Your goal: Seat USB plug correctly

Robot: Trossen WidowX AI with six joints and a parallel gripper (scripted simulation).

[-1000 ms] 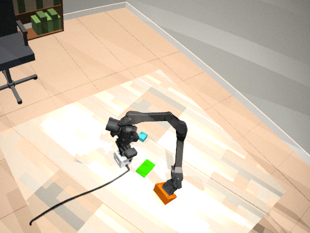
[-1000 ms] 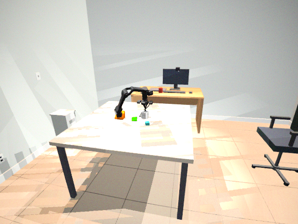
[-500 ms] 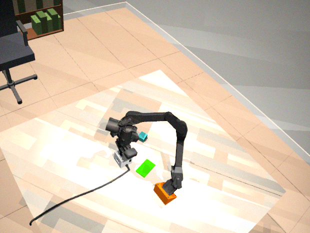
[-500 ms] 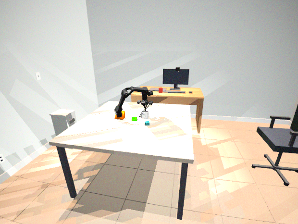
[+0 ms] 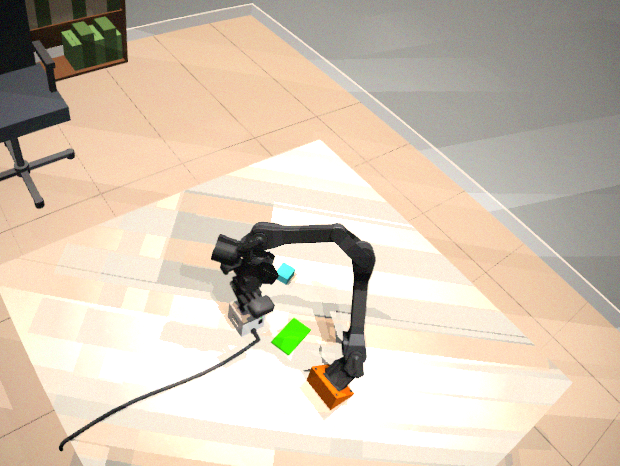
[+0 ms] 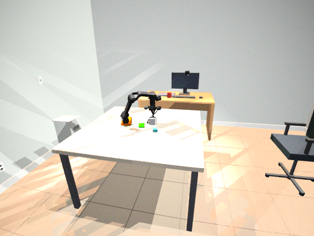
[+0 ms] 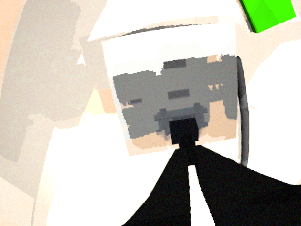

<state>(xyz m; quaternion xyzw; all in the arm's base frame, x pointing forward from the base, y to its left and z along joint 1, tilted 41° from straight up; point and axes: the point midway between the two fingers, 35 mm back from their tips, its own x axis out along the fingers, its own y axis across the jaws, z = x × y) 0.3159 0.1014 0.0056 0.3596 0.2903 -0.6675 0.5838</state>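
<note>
Now: gripper tip 20 mm above the dark USB plug. Also, from my gripper tip: flat green block (120 mm behind, 100 mm below, 90 mm to the right); then cyan block (220 mm to the right, 90 mm below, 50 mm ahead).
</note>
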